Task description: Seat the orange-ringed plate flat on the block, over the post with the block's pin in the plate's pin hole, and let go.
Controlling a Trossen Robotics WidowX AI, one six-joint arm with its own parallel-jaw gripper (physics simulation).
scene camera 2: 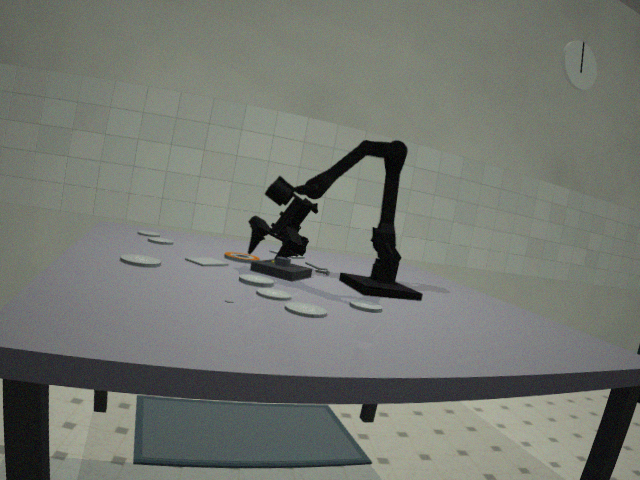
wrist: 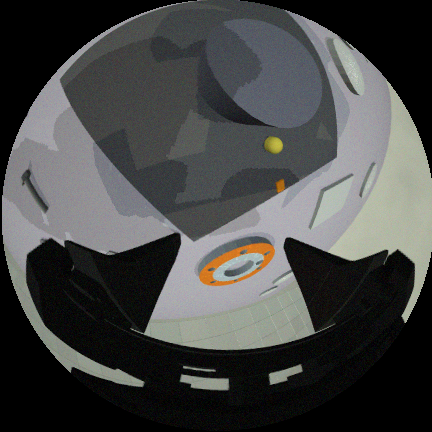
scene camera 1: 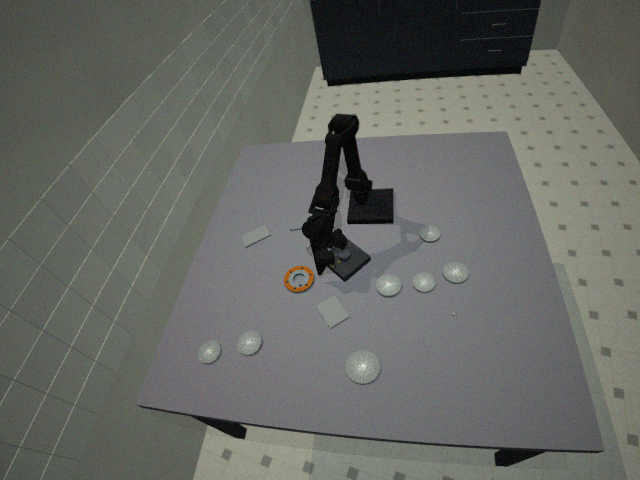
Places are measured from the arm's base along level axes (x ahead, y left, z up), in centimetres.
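Pixels of known places: gripper, fingertip midpoint: (scene camera 2: pixel 260 259) (wrist: pixel 233 241) (scene camera 1: pixel 317 267); arm's base at its link origin: (scene camera 2: pixel 382 281) (scene camera 1: pixel 361 199).
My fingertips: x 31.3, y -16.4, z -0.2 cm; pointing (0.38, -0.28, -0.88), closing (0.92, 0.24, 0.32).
For each thing: its top centre in the pictures, then the offset to it from my fingertips. "pt": a spot on its surface instead.
- orange-ringed plate at its top centre: (wrist: pixel 238 268) (scene camera 2: pixel 242 256) (scene camera 1: pixel 298 278) dx +3.7, dy -6.7, dz -0.7 cm
- dark square block at its top centre: (wrist: pixel 279 64) (scene camera 2: pixel 283 258) (scene camera 1: pixel 344 253) dx -3.1, dy +9.7, dz +2.6 cm
- round grey-blue post at a spot on its surface: (wrist: pixel 280 75) (scene camera 2: pixel 282 257) (scene camera 1: pixel 343 254) pt dx -2.9, dy +9.3, dz +2.6 cm
- yellow pin at a spot on its surface: (wrist: pixel 273 145) pt dx -1.2, dy +7.3, dz +1.2 cm
- orange mark at a spot on its surface: (wrist: pixel 280 185) pt dx +0.7, dy +5.5, dz +0.8 cm
The orange-ringed plate (scene camera 1: pixel 287 279) (scene camera 2: pixel 228 255) (wrist: pixel 260 248) lies flat on the table, apart from the block, with its centre hole facing up. The dark square block (scene camera 1: pixel 356 266) (scene camera 2: pixel 297 272) (wrist: pixel 150 100) carries a round grey-blue post (scene camera 1: pixel 344 254) (scene camera 2: pixel 282 261) (wrist: pixel 280 75). A yellow pin (wrist: pixel 273 145) stands beside the post, and an orange mark (wrist: pixel 280 185) is near the block's edge. My gripper (scene camera 1: pixel 329 259) (scene camera 2: pixel 265 255) (wrist: pixel 233 241) is open and empty, tilted low over the block's plate-side edge. In the wrist view the plate shows beyond and between the fingertips.
Pale square tiles (scene camera 1: pixel 332 311) (scene camera 1: pixel 255 236) lie near the plate and at the left. Several pale round discs lie about, one (scene camera 1: pixel 388 285) (scene camera 2: pixel 256 280) close to the block. A thin bolt-like part (scene camera 2: pixel 316 267) (wrist: pixel 36 192) lies beside the block. The arm's base (scene camera 1: pixel 370 205) is behind.
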